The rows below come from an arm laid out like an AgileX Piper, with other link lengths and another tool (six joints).
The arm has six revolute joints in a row. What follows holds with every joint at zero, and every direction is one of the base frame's. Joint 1 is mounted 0.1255 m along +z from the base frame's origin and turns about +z. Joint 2 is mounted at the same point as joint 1 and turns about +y. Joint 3 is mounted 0.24 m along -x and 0.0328 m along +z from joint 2 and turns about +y. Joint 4 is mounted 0.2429 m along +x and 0.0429 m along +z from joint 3 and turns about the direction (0.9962, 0, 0.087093). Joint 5 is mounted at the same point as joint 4 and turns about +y. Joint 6 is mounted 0.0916 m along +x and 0.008 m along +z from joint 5 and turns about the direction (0.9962, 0, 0.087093). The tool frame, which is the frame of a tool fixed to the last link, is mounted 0.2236 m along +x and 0.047 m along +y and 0.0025 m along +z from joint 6; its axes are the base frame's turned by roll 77.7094, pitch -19.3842 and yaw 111.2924 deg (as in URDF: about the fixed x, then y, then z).
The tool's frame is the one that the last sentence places.
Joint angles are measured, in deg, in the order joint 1, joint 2, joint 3, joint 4, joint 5, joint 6. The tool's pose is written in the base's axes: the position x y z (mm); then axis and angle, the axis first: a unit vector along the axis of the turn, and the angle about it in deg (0 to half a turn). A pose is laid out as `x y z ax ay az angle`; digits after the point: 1 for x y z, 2 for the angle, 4 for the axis.
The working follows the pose.
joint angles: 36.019, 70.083, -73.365, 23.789, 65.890, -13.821
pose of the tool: 172.3 321.3 180.0 -0.4627 -0.7827 -0.4163 156.17
Where each joint sits with the arm in this pose, in the base's axes (m; each line is computed from the numbers above, not from the rounded line before):
joint 1: 0.0000 0.0000 0.1255
joint 2: 0.0000 0.0000 0.1255
joint 3: -0.0412 -0.0299 0.3623
joint 4: 0.1530 0.1112 0.4191
joint 5: 0.1530 0.1112 0.4191
joint 6: 0.1721 0.1670 0.3485
the tool: 0.1723 0.3213 0.1800

